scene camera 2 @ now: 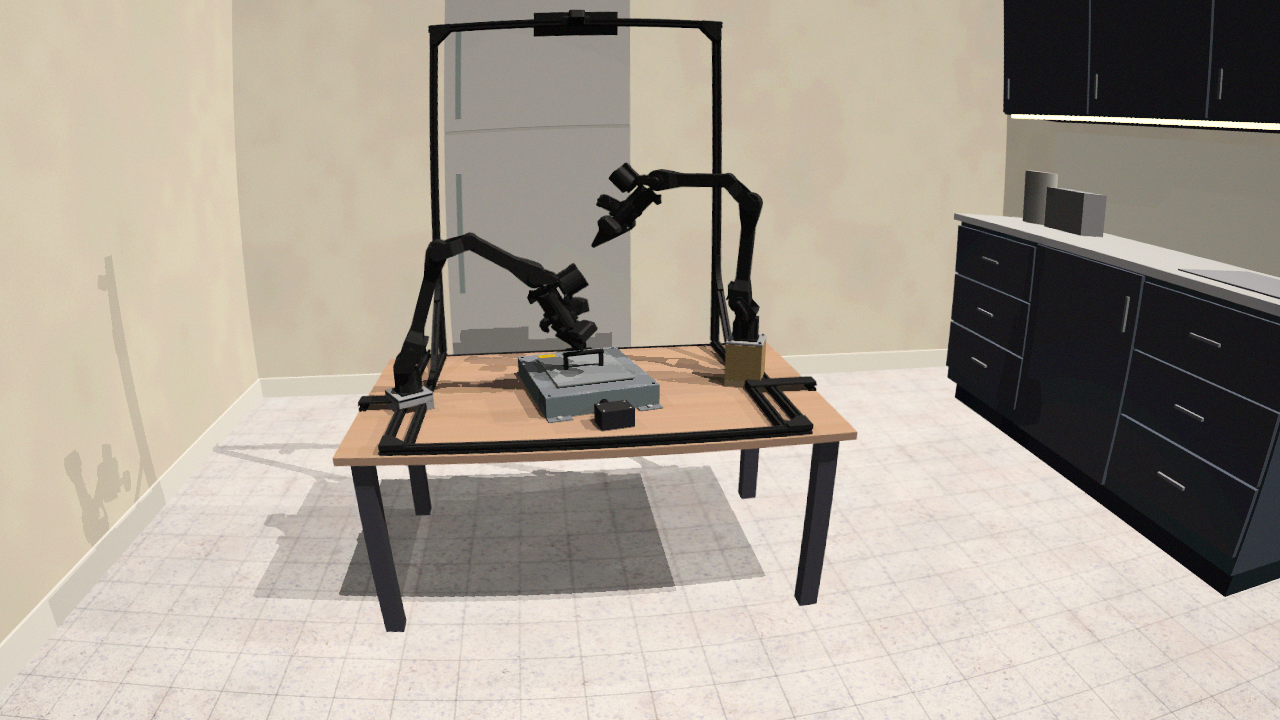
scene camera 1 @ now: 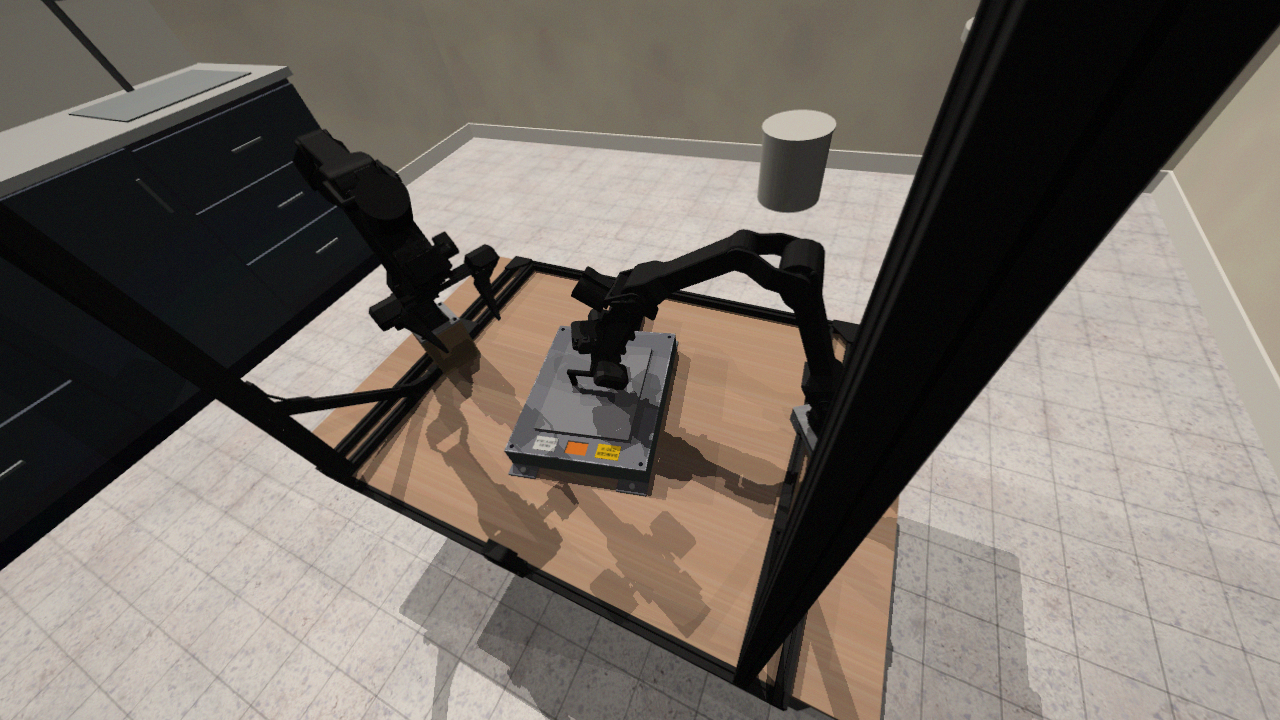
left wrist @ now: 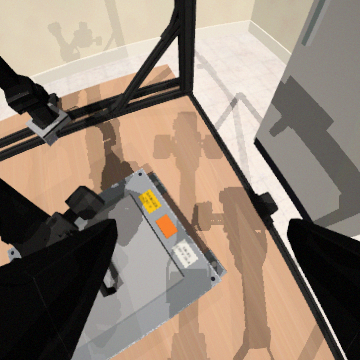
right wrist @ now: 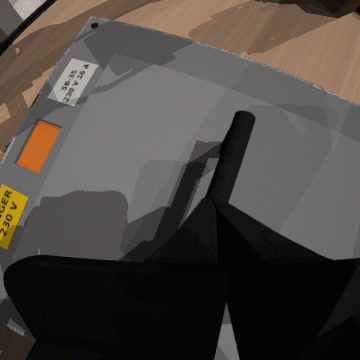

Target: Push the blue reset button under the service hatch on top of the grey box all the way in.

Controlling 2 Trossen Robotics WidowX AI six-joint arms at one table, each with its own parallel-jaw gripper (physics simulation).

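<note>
The grey box [scene camera 1: 581, 467] [scene camera 2: 590, 400] [left wrist: 200, 291] stands on the table. Its service hatch [scene camera 1: 559, 413] [left wrist: 150, 260] [right wrist: 150, 125] looks shut, with a black bar handle [scene camera 2: 583, 352] [left wrist: 110, 290] [right wrist: 237, 150] on top. The blue reset button does not show in any view. My right gripper [scene camera 1: 610, 380] [scene camera 2: 581, 345] [right wrist: 209, 206] is shut and empty, low over the hatch, its tips overlapping the handle's near end in the right wrist view; contact cannot be told. My left gripper [scene camera 1: 469, 332] [scene camera 2: 595, 243] [left wrist: 202, 227] is open and empty, high above the table.
A small black box [scene camera 2: 614, 414] stands beside the grey box's near side in scene camera 2. A brown block [scene camera 1: 458, 352] [scene camera 2: 744, 364] is under the left arm's base. An orange patch [scene camera 1: 577, 448] [left wrist: 166, 226] [right wrist: 39, 147] lies between two labels. Black rails edge the table.
</note>
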